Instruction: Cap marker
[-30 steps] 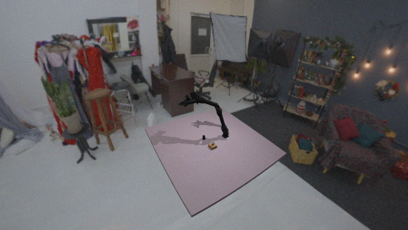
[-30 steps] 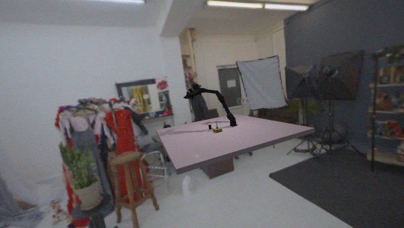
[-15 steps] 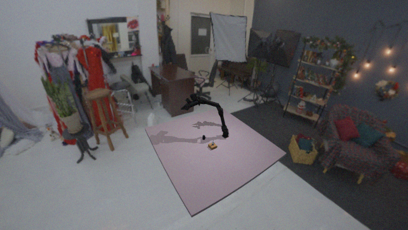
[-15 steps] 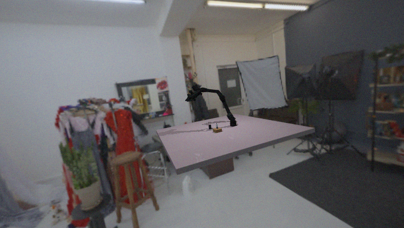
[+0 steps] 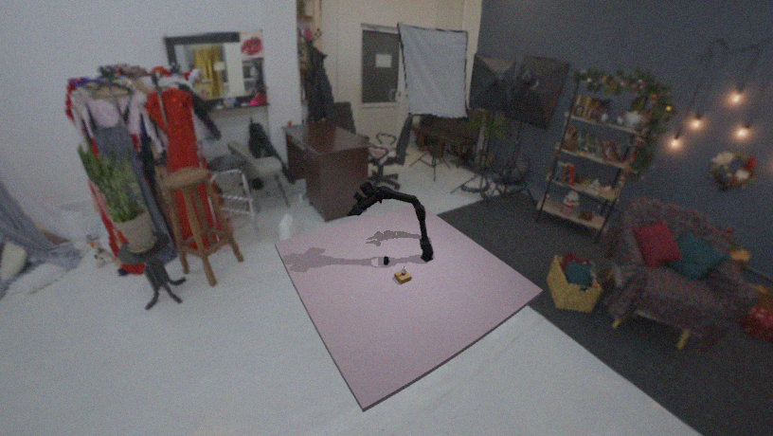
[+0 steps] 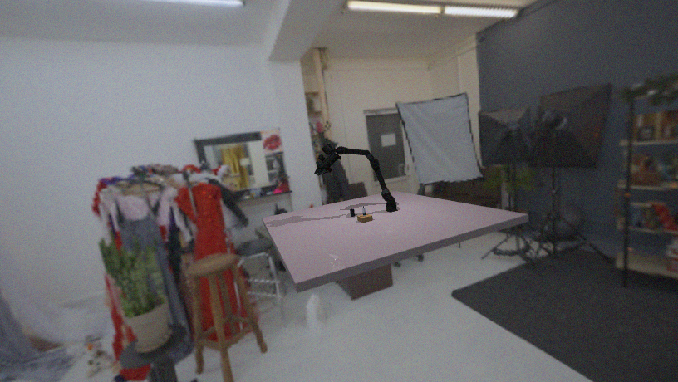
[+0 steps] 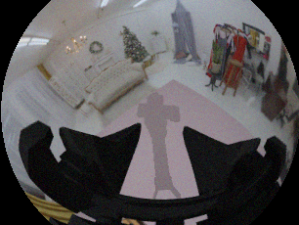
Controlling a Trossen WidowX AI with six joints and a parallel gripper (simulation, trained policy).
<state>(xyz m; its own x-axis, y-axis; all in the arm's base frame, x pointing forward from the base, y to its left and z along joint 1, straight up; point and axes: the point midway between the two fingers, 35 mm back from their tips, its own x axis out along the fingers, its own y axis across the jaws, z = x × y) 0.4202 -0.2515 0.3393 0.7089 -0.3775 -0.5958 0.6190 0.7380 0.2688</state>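
Right now my gripper tip is 170 mm past the dark cap, 180 mm to the right of it and 290 mm above it. From my gripper tip the other things lie so: holder block 190 mm behind, 350 mm to the left, 300 mm below.
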